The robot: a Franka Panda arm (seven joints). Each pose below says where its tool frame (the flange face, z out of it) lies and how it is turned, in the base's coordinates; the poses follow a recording.
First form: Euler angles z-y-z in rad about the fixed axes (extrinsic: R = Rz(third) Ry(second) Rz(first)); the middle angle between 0 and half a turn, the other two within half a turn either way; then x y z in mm.
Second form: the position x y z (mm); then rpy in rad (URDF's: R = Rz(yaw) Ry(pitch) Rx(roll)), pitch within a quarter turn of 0, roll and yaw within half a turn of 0. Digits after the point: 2 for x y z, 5 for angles.
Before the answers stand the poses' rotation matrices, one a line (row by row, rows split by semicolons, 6 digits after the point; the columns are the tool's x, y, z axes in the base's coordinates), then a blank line. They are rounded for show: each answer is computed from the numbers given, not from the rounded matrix.
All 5 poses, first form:
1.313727 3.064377 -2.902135 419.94 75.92 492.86
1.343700 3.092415 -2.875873 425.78 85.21 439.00
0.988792 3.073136 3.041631 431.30 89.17 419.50
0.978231 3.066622 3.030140 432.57 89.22 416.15
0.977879 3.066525 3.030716 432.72 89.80 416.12
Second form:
0.475639 -0.876443 -0.074938; -0.879422 -0.475691 -0.018295; -0.019612 0.074604 -0.997020
0.472846 -0.879867 -0.047433; -0.881076 -0.472799 -0.012909; -0.011068 0.047896 -0.998791
0.462309 -0.884103 -0.068062; -0.885921 -0.463785 0.006826; -0.037601 0.057141 -0.997658
0.461207 -0.884165 -0.074436; -0.886306 -0.463025 0.008331; -0.041831 0.062131 -0.997191
0.462024 -0.883730 -0.074537; -0.885877 -0.463847 0.008298; -0.041907 0.062196 -0.997184

419.94 75.92 492.86 3.06690 0.01961 -1.07500
425.78 85.21 439.00 3.09368 0.01107 -1.07825
431.30 89.17 419.50 3.08438 0.03761 -1.08983
432.57 89.22 416.15 3.07937 0.04184 -1.09099
432.72 89.80 416.12 3.07930 0.04192 -1.09006

